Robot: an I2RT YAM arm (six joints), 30 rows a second.
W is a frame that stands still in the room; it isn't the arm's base.
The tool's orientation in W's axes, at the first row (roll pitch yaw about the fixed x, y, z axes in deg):
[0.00 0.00 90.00]
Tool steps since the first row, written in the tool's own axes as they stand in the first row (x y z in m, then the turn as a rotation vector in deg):
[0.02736 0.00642 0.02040 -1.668 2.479 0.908]
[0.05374 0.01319 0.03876 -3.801 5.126 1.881]
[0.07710 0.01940 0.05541 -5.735 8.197 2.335]
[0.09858 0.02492 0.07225 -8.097 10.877 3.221]
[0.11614 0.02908 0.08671 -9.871 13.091 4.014]
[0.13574 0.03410 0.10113 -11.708 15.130 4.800]
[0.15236 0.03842 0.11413 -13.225 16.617 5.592]
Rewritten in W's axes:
[-0.00642 0.02736 0.02040 -2.479 -1.668 0.908]
[-0.01319 0.05374 0.03876 -5.126 -3.801 1.881]
[-0.01940 0.07710 0.05541 -8.197 -5.735 2.335]
[-0.02492 0.09858 0.07225 -10.877 -8.097 3.221]
[-0.02908 0.11614 0.08671 -13.091 -9.871 4.014]
[-0.03410 0.13574 0.10113 -15.130 -11.708 4.800]
[-0.03842 0.15236 0.11413 -16.617 -13.225 5.592]

